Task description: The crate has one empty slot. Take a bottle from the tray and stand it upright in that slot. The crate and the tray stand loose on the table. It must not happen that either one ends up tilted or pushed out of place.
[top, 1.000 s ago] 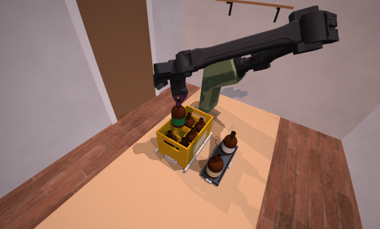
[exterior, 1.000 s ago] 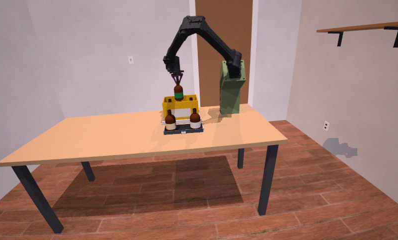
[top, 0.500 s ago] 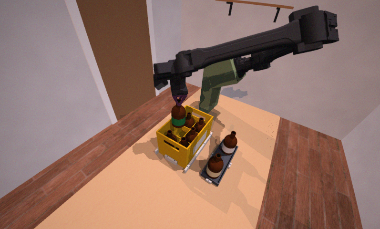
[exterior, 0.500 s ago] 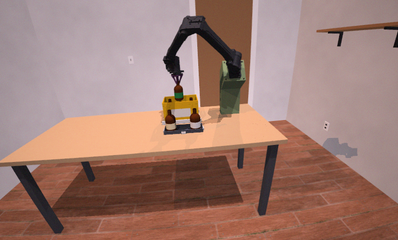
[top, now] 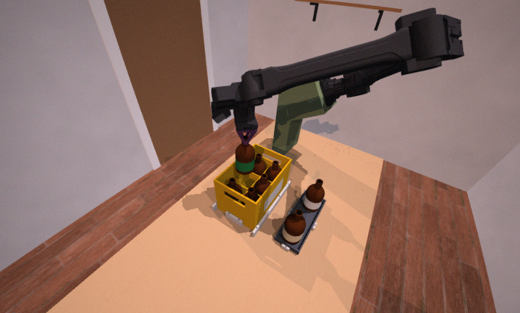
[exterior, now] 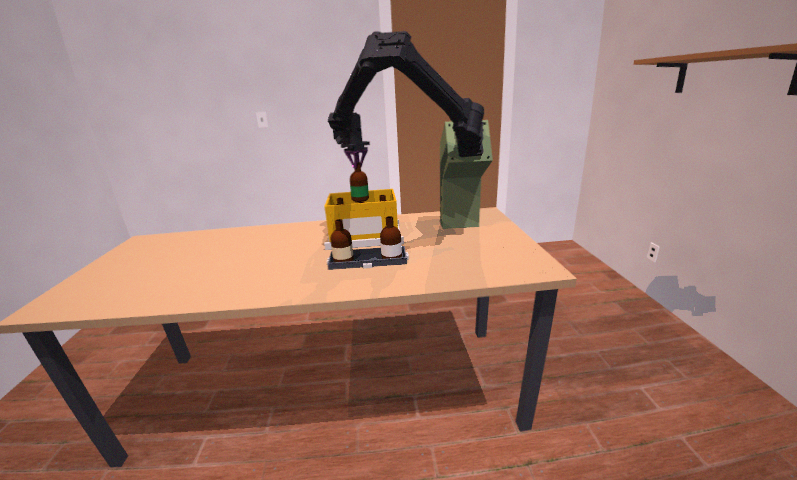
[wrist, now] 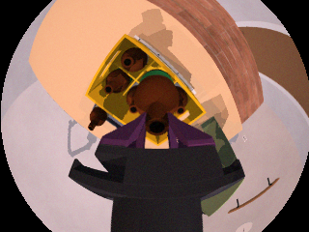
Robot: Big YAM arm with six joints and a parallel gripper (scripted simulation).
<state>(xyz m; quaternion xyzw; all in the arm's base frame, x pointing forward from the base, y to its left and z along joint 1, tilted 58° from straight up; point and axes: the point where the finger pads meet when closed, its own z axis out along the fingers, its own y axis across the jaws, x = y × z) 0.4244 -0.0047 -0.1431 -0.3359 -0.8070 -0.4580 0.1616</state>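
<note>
My gripper is now 60 mm above the glass bottle. Round my hand: dark tray (30 mm behind, 270 mm to the left, 280 mm below); yellow crate (10 mm behind, 50 mm to the left, 210 mm below).
</note>
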